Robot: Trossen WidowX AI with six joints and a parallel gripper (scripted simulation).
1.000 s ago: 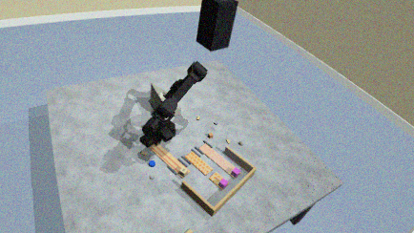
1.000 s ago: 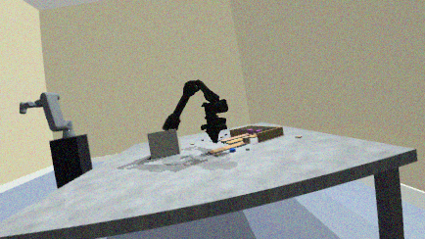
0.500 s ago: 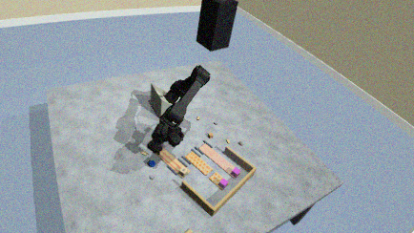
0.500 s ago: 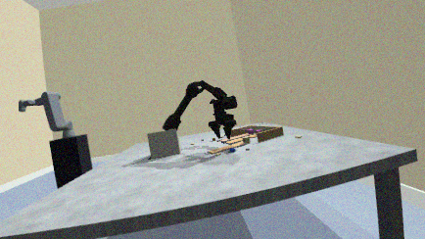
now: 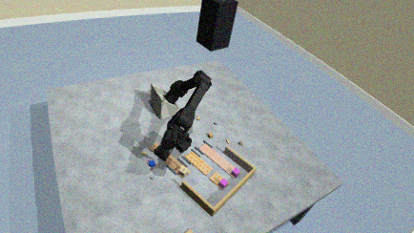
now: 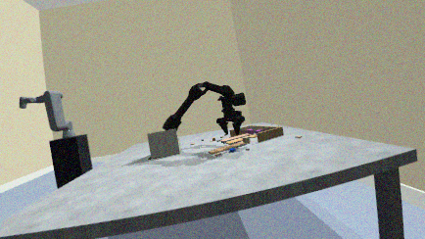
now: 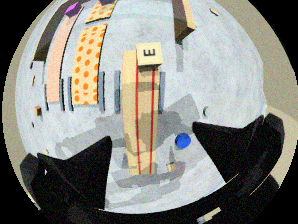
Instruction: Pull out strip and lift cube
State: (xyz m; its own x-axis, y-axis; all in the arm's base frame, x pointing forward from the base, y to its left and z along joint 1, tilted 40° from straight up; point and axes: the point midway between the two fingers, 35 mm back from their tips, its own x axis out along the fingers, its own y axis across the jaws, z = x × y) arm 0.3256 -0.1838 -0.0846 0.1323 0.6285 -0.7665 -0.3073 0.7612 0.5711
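Right now my gripper tip is 90 mm short of the labelled cube, 20 mm to the right of it and 50 mm above it. Also, from my gripper tip: blue disc 40 mm behind, 80 mm to the right, 60 mm below.
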